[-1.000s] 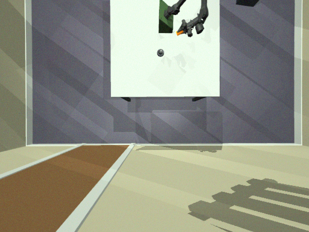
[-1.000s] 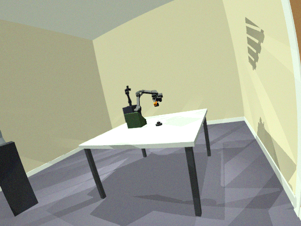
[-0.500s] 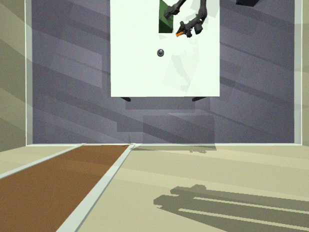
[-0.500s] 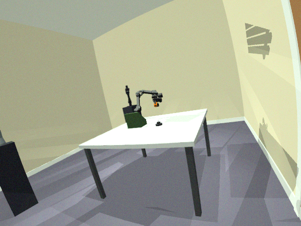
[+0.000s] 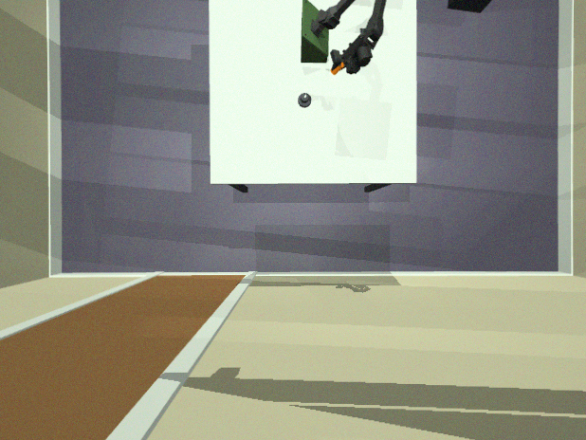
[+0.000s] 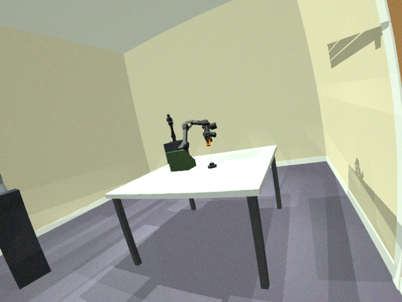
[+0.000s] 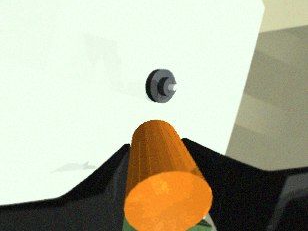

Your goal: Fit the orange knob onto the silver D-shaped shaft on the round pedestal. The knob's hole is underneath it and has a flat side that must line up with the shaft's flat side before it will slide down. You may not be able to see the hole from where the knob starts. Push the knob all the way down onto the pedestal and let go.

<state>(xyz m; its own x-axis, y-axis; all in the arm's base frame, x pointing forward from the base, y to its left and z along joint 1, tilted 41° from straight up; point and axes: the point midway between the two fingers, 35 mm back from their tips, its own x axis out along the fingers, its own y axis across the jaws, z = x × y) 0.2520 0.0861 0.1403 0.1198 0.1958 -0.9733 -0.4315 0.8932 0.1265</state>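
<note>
Right now my gripper tip is 10 mm past the orange knob, 20 mm to the right of it and 30 mm below it. The rest, counted from my gripper tip: pedestal 80 mm ahead, 140 mm to the right, 160 mm below.
</note>
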